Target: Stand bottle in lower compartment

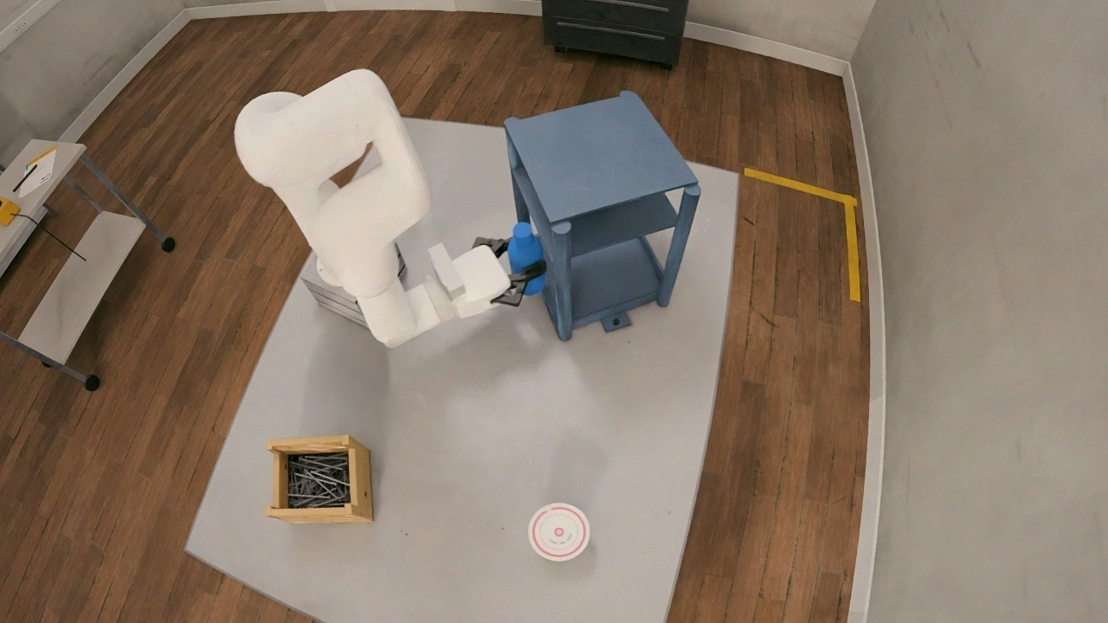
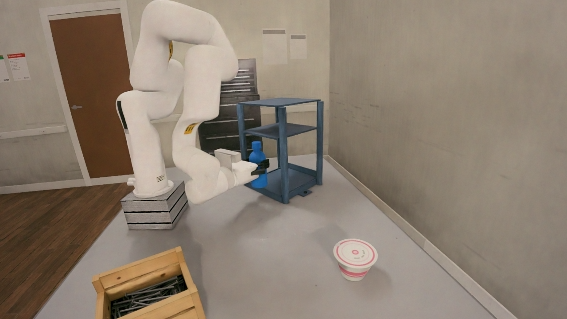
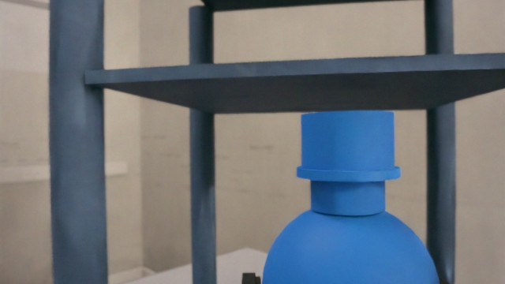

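My hand is 10 cm to the right of the blue shelving unit, 8 cm short of it and 3 cm below it. The rest, counted from my hand: blue bottle 2 cm above.
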